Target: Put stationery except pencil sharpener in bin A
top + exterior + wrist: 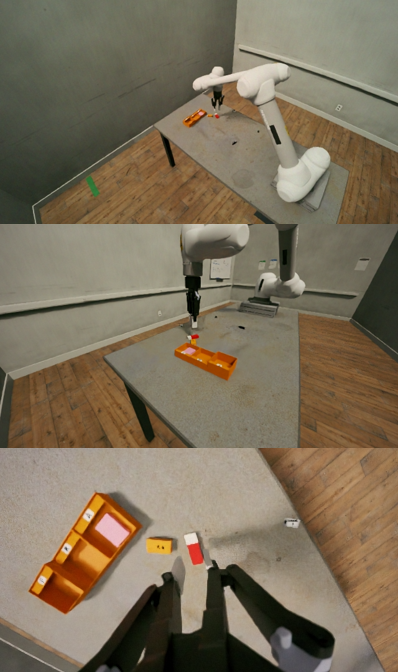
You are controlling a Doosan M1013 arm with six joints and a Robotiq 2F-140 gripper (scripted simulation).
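Now: hand 100 mm above the small red object and 10 mm short of it. The rest, counted from my hand: pink eraser 130 mm ahead, 100 mm below, 90 mm to the left; small white item 180 mm to the right, 100 mm below, 90 mm behind; small orange-yellow block 100 mm below, 60 mm ahead, 50 mm to the left.
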